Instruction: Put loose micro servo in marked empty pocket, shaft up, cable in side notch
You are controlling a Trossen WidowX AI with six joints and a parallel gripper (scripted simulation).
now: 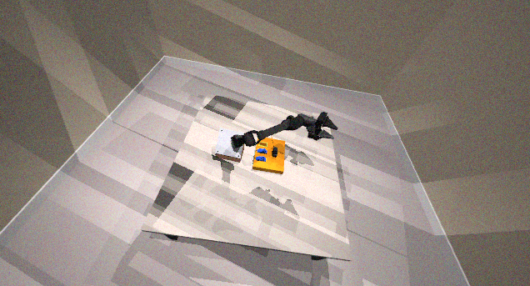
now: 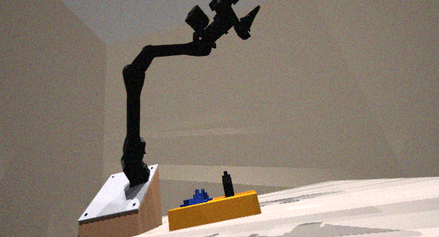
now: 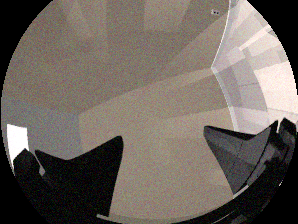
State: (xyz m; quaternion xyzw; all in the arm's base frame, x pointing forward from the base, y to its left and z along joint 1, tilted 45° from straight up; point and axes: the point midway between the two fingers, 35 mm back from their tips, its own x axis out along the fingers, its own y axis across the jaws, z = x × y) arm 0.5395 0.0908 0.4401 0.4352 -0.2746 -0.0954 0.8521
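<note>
Now: the orange deck 60 cm below my gripper tip, 24 cm to the left of it and 19 cm behind it.
</note>
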